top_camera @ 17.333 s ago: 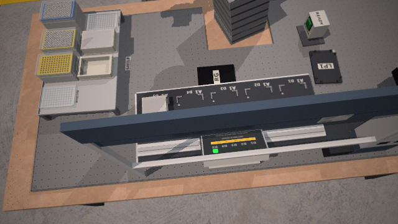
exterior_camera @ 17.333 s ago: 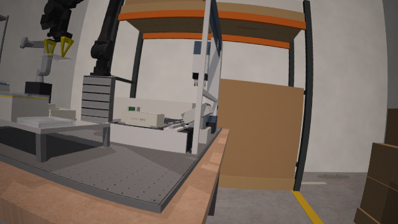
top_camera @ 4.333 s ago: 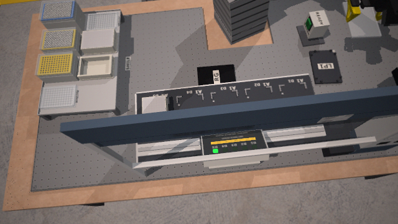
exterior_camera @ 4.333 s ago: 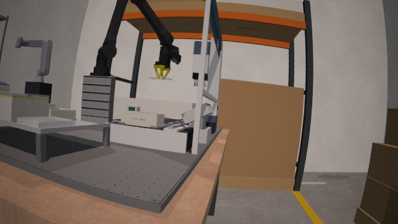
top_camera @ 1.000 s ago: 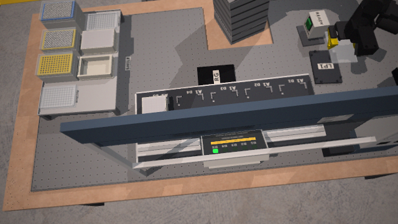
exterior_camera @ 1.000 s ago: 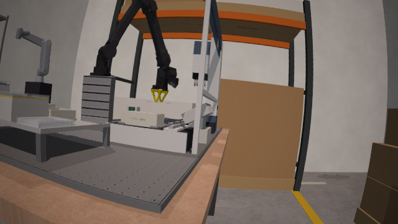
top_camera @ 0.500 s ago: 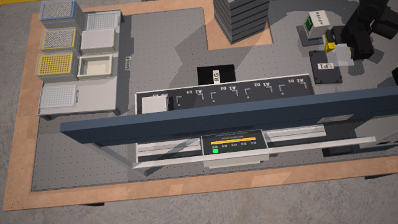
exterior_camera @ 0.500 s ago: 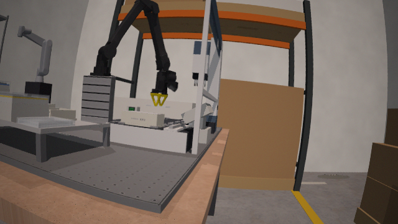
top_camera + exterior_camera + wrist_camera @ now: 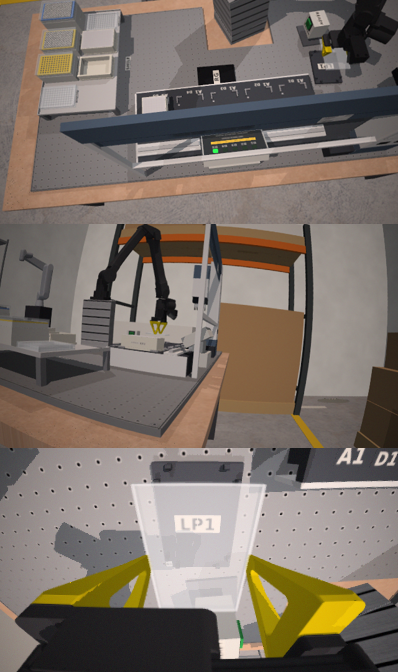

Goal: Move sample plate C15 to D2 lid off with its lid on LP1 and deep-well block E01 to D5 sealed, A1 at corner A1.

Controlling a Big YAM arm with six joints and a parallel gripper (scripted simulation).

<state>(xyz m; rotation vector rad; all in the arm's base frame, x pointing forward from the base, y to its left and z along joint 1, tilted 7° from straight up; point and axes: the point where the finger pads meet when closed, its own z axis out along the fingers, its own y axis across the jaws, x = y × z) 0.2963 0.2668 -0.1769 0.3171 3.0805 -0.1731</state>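
Right now my hand is 100 mm above the lid park LP1. The rest, counted from my hand: clear plate lid: 10 mm below; ready key: 160 mm behind, 30 mm to the right, 20 mm below; black regrip nest RG: 420 mm to the right, 100 mm below, 60 mm behind.
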